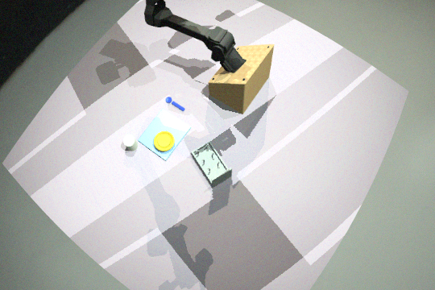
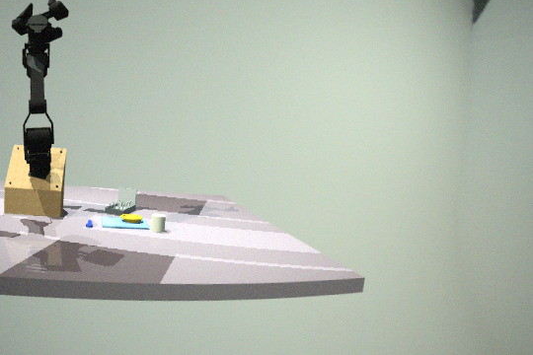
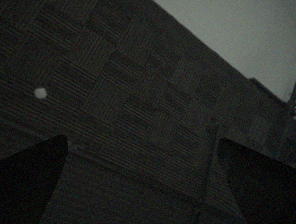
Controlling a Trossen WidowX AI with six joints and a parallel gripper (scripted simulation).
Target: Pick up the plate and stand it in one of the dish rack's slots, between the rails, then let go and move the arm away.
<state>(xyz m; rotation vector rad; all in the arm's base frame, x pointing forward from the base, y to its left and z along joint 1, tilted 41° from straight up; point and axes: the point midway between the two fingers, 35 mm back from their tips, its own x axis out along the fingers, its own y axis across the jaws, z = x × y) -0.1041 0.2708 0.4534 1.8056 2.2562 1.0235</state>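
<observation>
Right now the yellow plate is 370 mm ahead of my gripper tip, 50 mm to the left of it and 680 mm below it. The rest, counted from my gripper tip: light blue mat 350 mm ahead, 20 mm to the left, 700 mm below; then dish rack 310 mm ahead, 220 mm to the left, 680 mm below; then blue spoon 240 mm ahead, 40 mm to the right, 700 mm below.
</observation>
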